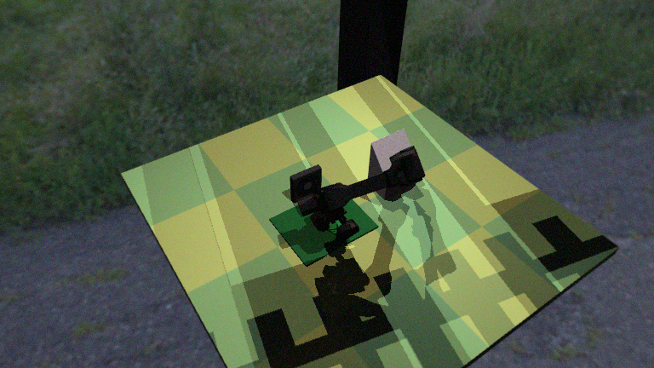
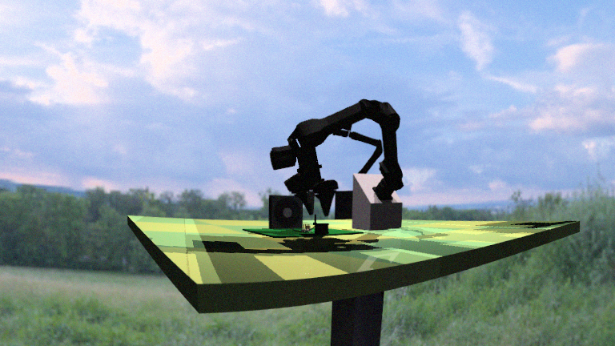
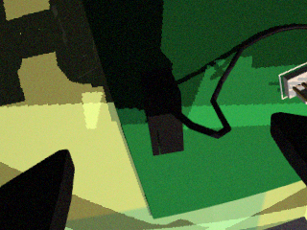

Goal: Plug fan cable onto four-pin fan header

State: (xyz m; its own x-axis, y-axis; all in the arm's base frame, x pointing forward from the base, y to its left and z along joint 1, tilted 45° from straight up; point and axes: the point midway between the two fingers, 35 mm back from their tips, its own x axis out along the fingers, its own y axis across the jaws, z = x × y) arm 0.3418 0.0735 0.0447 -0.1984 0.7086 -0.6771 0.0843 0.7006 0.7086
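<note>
Now: gripper tip 10 mm past the black plug and 40 mm above it. Round my gripper tip: green board 90 mm to the right, 70 mm below; black fan 20 mm behind, 240 mm to the right.
</note>
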